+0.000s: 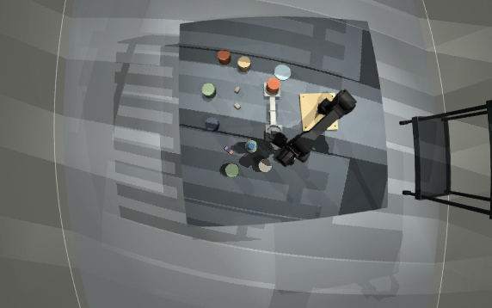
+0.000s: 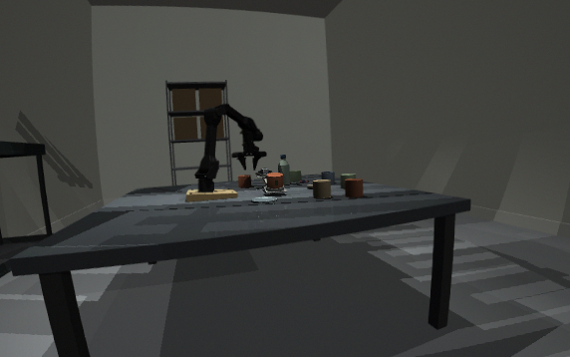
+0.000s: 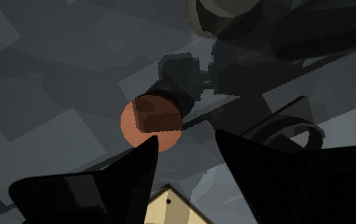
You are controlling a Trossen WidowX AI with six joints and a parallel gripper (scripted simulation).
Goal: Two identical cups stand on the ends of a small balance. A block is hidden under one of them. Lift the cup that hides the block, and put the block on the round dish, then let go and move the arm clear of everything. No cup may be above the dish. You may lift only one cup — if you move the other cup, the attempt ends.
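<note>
My gripper tip is 46 cm to the left of the round dish, 9 cm above it and 3 cm short of it. Also, from my gripper tip: blue-capped bottle 19 cm ahead, 2 cm above; balance beam 21 cm to the right, 8 cm ahead, 6 cm below; cream cup 11 cm to the left, 11 cm ahead, 6 cm below.
</note>
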